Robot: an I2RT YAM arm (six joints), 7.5 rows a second.
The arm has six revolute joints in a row. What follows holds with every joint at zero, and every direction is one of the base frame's.
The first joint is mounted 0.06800 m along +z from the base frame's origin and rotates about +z.
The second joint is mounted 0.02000 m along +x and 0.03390 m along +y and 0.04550 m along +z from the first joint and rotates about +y.
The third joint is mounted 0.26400 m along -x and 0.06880 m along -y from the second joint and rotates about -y.
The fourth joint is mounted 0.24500 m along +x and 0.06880 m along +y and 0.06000 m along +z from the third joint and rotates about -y.
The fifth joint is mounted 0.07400 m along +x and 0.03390 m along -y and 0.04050 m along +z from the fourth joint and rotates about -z.
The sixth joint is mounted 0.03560 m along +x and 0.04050 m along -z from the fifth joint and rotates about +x.
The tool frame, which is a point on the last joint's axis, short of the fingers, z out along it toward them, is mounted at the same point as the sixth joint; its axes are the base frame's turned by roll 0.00, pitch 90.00 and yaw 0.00 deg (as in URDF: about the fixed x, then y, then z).
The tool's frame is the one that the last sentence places.
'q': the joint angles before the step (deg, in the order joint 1, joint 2, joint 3, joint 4, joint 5, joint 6). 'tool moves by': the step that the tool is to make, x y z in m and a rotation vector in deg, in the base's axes. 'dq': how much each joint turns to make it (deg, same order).
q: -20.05, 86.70, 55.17, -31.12, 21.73, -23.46
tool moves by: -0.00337, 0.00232, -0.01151, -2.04, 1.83, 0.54
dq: 0.45, 0.23, -2.56, 2.28, 2.22, -1.34
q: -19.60, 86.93, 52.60, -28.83, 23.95, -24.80
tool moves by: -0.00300, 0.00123, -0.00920, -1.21, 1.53, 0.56
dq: 0.18, 0.30, -1.93, 1.69, 1.31, -1.19
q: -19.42, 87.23, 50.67, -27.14, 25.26, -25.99
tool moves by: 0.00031, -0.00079, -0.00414, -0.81, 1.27, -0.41
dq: 0.01, 0.83, -0.14, 0.10, 1.25, -0.15
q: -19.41, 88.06, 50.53, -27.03, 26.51, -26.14
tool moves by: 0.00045, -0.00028, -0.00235, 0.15, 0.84, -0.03
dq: -0.01, 0.59, 0.14, -0.37, 0.13, -0.04
